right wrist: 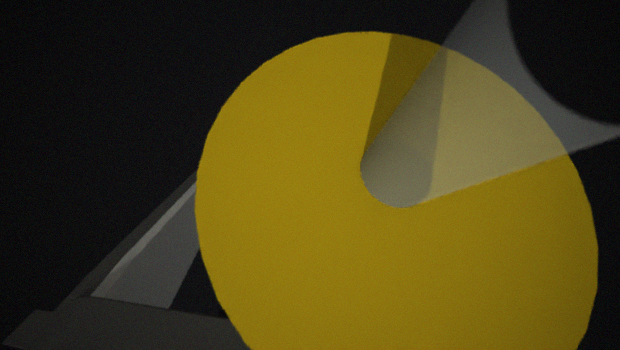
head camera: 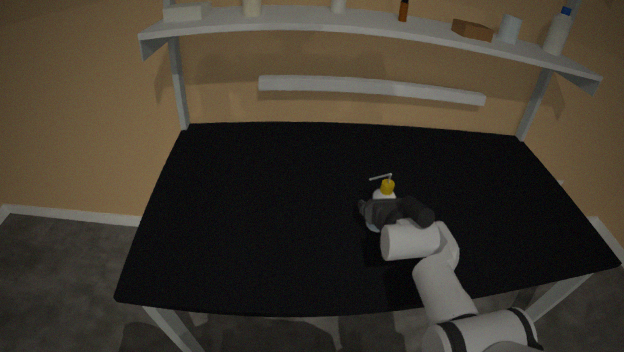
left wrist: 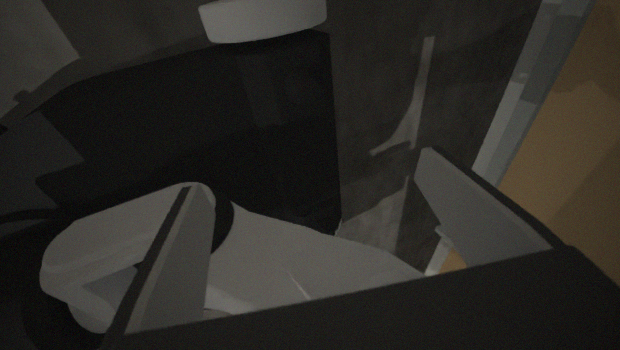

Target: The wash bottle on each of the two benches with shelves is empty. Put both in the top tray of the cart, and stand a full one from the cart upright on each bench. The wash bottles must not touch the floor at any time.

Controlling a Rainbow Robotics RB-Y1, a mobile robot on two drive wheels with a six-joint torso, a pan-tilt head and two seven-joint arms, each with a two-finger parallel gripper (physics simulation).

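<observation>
A wash bottle (head camera: 384, 193) with a yellow cap and bent spout stands upright on the black bench top (head camera: 270, 200); its fill level cannot be made out. In the right wrist view the yellow cap (right wrist: 300, 240) and translucent spout (right wrist: 490, 65) fill much of the picture. My right gripper (head camera: 371, 214) is open around the bottle's body, below the cap; one finger shows at the lower left of the right wrist view, the other is hidden behind the cap. My left gripper (left wrist: 315, 180) is open and empty, away from the bench top. The cart does not show.
A shelf (head camera: 300, 25) above the back of the bench bears a blue-capped bottle (head camera: 558, 34), a pale cup (head camera: 509, 29), a brown block (head camera: 472, 30), a small amber bottle (head camera: 403, 12) and a white box (head camera: 183, 12). A rail (head camera: 370, 86) runs along the wall below.
</observation>
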